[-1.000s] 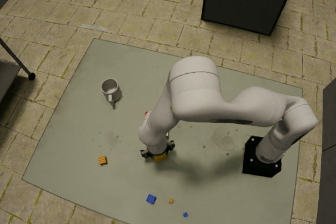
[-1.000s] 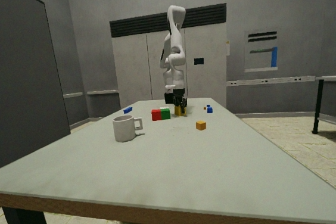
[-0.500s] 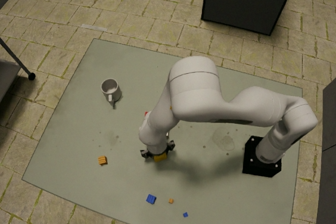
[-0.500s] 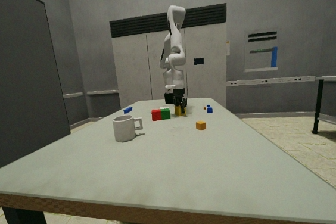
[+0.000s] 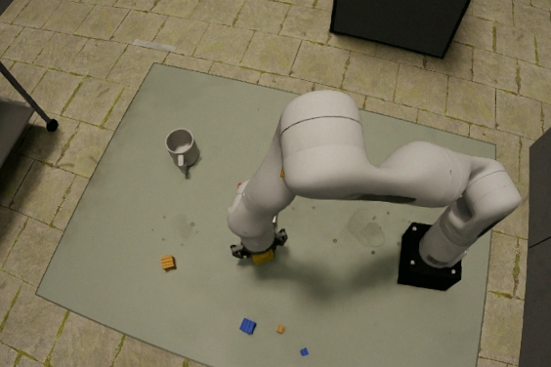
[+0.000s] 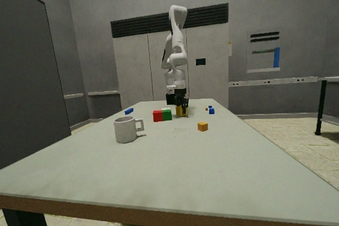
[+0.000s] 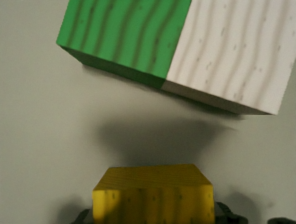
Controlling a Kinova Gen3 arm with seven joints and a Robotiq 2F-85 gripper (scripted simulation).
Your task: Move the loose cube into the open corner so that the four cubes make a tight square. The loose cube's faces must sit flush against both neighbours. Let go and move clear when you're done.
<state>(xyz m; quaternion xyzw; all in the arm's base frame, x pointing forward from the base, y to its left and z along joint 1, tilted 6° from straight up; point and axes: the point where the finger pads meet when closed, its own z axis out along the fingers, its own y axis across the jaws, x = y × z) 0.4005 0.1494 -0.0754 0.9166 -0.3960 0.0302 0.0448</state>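
My gripper is now 90 mm to the left of the white cube and 30 mm short of it. Round my hand: green cube 80 mm ahead, 70 mm to the right; yellow cube right at my hand; red cube 120 mm to the right, 100 mm ahead.
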